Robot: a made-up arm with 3 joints.
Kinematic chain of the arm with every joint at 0, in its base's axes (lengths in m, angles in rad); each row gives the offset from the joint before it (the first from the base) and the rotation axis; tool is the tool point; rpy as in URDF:
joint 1: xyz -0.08 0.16 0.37 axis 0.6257 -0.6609 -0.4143
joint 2: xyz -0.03 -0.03 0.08 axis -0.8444 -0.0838 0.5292
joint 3: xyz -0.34 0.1 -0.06 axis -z
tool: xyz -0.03 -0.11 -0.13 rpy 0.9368 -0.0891 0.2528
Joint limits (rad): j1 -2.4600..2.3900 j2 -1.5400..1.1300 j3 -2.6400..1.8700
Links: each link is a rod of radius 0.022 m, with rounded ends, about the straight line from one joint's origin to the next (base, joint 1, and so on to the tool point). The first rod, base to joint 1, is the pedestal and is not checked.
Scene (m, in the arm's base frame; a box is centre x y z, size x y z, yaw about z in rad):
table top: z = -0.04
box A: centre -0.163 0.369 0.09 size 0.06 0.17 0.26 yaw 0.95
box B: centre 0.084 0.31 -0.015 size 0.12 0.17 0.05 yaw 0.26
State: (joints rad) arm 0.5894 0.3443 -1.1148
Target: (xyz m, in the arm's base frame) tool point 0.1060 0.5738 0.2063
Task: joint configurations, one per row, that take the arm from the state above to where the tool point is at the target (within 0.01 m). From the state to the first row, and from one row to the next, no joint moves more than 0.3 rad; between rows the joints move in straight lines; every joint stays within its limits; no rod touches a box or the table.
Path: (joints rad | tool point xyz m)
1: 0.6244 0.1587 -0.8684 | -0.3103 0.2266 0.1442
2: 0.6594 -0.0269 -0.6219 | -0.3231 0.2833 0.1512
3: 0.6944 -0.2124 -0.3755 | -0.3349 0.3466 0.1715
4: 0.7294 -0.3980 -0.1291 | -0.3451 0.4112 0.2097
5: 0.7643 -0.5836 0.1173 | -0.3536 0.4695 0.2680
6: 1.0288 -0.3971 0.1947 | -0.3028 0.4974 0.2168
7: 1.2933 -0.2106 0.2720 | -0.2348 0.5261 0.1802
8: 1.5578 -0.0241 0.3493 | -0.1544 0.5511 0.1609
9: 1.8223 0.1624 0.4266 | -0.0672 0.5688 0.1598
10: 2.0867 0.3489 0.5039 | 0.0212 0.5767 0.1758
11: 2.3512 0.5355 0.5812 | 0.1060 0.5738 0.2063

